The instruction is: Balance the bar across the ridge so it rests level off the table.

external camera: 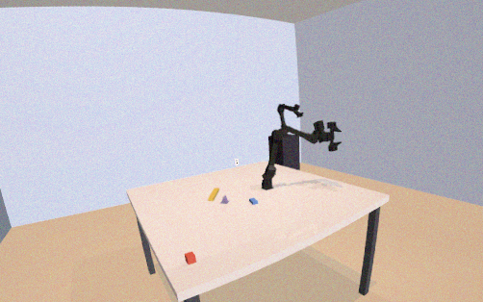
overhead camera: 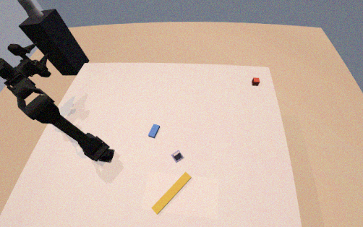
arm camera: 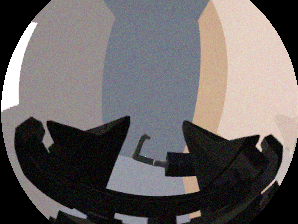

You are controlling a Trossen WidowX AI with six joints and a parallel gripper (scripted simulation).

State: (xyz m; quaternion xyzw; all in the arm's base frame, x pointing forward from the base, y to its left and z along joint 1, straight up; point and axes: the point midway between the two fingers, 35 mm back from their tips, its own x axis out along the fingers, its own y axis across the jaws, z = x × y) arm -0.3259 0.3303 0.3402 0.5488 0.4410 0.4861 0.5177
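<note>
Now: the yellow bar 660 mm ahead of my gripper tip, 490 mm to the right of it and 330 mm below it. Also, from my gripper tip: blue block 530 mm ahead, 220 mm to the right, 330 mm below; then red cube 1060 mm ahead, 140 mm to the left, 330 mm below.
</note>
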